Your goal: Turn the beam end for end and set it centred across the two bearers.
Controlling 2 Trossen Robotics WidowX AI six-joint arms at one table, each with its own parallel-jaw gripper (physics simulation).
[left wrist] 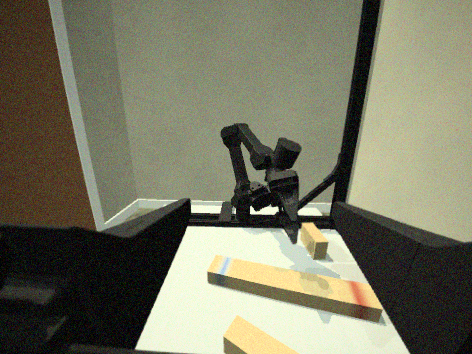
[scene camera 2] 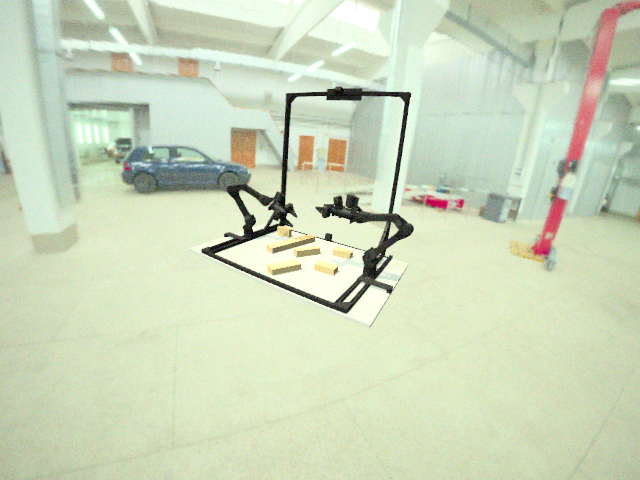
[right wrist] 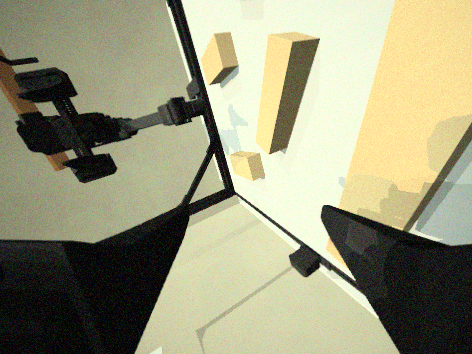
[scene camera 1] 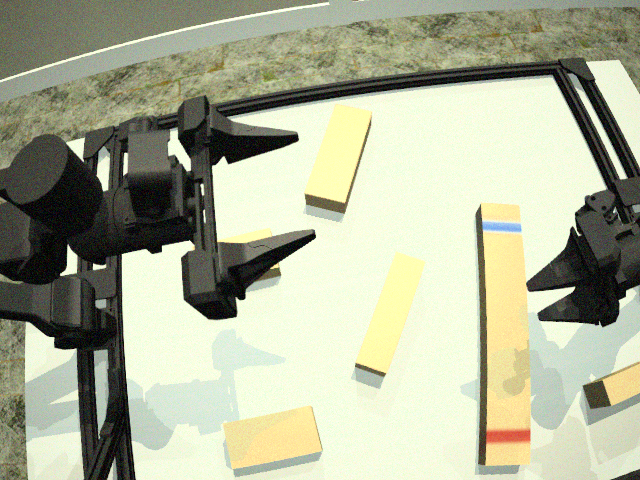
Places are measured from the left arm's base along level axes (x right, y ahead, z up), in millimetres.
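Pixels of known places: left gripper, fingertip midpoint: (left wrist: 261, 206) (scene camera 2: 319, 206) (right wrist: 44, 131) (scene camera 1: 306, 182); right gripper, fingertip midpoint: (left wrist: 294, 233) (scene camera 2: 295, 222) (right wrist: 254, 211) (scene camera 1: 532, 303); left arm's base at its link origin: (scene camera 2: 369, 275) (right wrist: 202, 106) (scene camera 1: 97, 329); right arm's base at its link origin: (left wrist: 242, 218) (scene camera 2: 248, 236).
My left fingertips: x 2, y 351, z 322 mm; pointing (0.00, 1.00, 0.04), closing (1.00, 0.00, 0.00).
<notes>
For each thing: its top centre in the pictures, then the offset to it from my left fingertips.
- long wooden beam at its top centre: (right wrist: 394, 149) (scene camera 1: 508, 326) (left wrist: 286, 278) (scene camera 2: 292, 240) dx +100, dy +245, dz -303 mm
- wide block at its top centre: (scene camera 1: 340, 149) (scene camera 2: 284, 264) dx -224, dy +65, dz -303 mm
- narrow block at its top centre: (scene camera 1: 392, 310) (right wrist: 268, 106) (scene camera 2: 307, 248) dx +45, dy +87, dz -297 mm
- bottom block at its top centre: (scene camera 1: 271, 437) (right wrist: 239, 166) (scene camera 2: 343, 250) dx +186, dy -100, dz -303 mm
- further block at its top centre: (scene camera 1: 636, 379) (left wrist: 314, 231) (scene camera 2: 284, 227) dx +225, dy +409, dz -278 mm
The long wooden beam (scene camera 1: 505, 320) (scene camera 2: 291, 244) (left wrist: 300, 285) (right wrist: 400, 100) lies on the white table, its blue band at the top and red band at the bottom in scene camera 1. Several shorter plain blocks lie to its left there: a wide block (scene camera 1: 338, 155) (scene camera 2: 284, 267), a narrow block (scene camera 1: 390, 312) (scene camera 2: 307, 251) and a bottom block (scene camera 1: 273, 436) (scene camera 2: 342, 253). I cannot tell which are the bearers. My left gripper (scene camera 1: 306, 184) (scene camera 2: 319, 211) is open and empty, raised left of the wide block. My right gripper (scene camera 1: 533, 301) (scene camera 2: 293, 219) (right wrist: 254, 211) is open and empty, above the beam's right side.
Another block (scene camera 1: 264, 235) (scene camera 2: 326, 267) is partly hidden under the left gripper in scene camera 1. A further block (scene camera 1: 625, 382) (scene camera 2: 283, 231) (left wrist: 314, 241) lies right of the beam, cut by the picture's edge. A black frame (scene camera 1: 387, 85) (scene camera 2: 273, 281) borders the table.
</notes>
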